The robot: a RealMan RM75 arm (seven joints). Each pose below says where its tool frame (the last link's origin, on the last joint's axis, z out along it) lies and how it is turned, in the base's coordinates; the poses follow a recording.
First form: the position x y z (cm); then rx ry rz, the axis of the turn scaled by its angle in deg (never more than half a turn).
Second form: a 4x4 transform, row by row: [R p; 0 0 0 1], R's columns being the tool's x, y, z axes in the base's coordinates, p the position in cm. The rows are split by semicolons. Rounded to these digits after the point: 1 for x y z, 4 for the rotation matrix.
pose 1, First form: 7.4 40.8 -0.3 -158.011 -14.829 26.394
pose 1, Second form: 0.9311 0.1223 -0.3435 7.4; 0.2298 -0.9283 0.2922 40.8; -0.2832 -0.3510 -0.8925 -0.3; 0 0 0 1
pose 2, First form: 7.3 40.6 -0.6 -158.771 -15.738 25.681
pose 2, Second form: 0.9323 0.1363 -0.3350 7.3; 0.2366 -0.9304 0.2799 40.6; -0.2735 -0.3402 -0.8997 -0.6; 0 0 0 1
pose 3, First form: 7.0 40.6 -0.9 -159.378 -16.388 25.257
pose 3, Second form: 0.9327 0.1462 -0.3296 7.0; 0.2414 -0.9322 0.2697 40.6; -0.2678 -0.3311 -0.9048 -0.9; 0 0 0 1
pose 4, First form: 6.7 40.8 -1.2 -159.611 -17.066 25.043
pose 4, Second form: 0.9320 0.1552 -0.3275 6.7; 0.2481 -0.9320 0.2644 40.8; -0.2642 -0.3277 -0.9071 -1.2; 0 0 0 1
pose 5, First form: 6.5 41.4 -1.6 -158.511 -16.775 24.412
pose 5, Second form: 0.9343 0.1504 -0.3232 6.5; 0.2477 -0.9259 0.2852 41.4; -0.2563 -0.3466 -0.9023 -1.6; 0 0 0 1
